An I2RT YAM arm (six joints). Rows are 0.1 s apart.
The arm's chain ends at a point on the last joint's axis. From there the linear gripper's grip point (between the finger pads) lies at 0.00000 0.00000 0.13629 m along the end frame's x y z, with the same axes.
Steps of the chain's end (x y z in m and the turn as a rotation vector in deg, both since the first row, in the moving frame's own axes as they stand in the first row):
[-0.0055 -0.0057 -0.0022 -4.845 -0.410 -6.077]
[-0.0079 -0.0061 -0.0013 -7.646 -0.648 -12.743]
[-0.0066 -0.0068 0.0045 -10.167 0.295 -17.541]
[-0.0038 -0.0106 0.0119 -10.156 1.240 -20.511]
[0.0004 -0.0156 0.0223 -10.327 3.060 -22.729]
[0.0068 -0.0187 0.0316 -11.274 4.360 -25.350]
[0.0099 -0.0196 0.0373 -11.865 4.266 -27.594]
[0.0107 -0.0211 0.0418 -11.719 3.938 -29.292]
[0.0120 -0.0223 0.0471 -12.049 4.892 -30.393]
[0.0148 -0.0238 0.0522 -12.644 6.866 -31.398]
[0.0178 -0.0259 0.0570 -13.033 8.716 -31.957]
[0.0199 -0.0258 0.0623 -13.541 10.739 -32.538]
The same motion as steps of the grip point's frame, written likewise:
[-0.0059 0.0058 -0.0027 -4.845 -0.410 -6.077]
[-0.0074 0.0121 -0.0025 -7.646 -0.648 -12.743]
[-0.0022 0.0168 0.0024 -10.167 0.295 -17.541]
[0.0033 0.0124 0.0098 -10.156 1.240 -20.511]
[0.0122 0.0068 0.0199 -10.327 3.060 -22.729]
[0.0226 0.0048 0.0286 -11.274 4.360 -25.350]
[0.0262 0.0049 0.0341 -11.865 4.266 -27.594]
[0.0265 0.0030 0.0387 -11.719 3.938 -29.292]
[0.0304 0.0018 0.0437 -12.049 4.892 -30.393]
[0.0382 0.0001 0.0480 -12.644 6.866 -31.398]
[0.0456 -0.0025 0.0521 -13.033 8.716 -31.957]
[0.0526 -0.0028 0.0563 -13.541 10.739 -32.538]

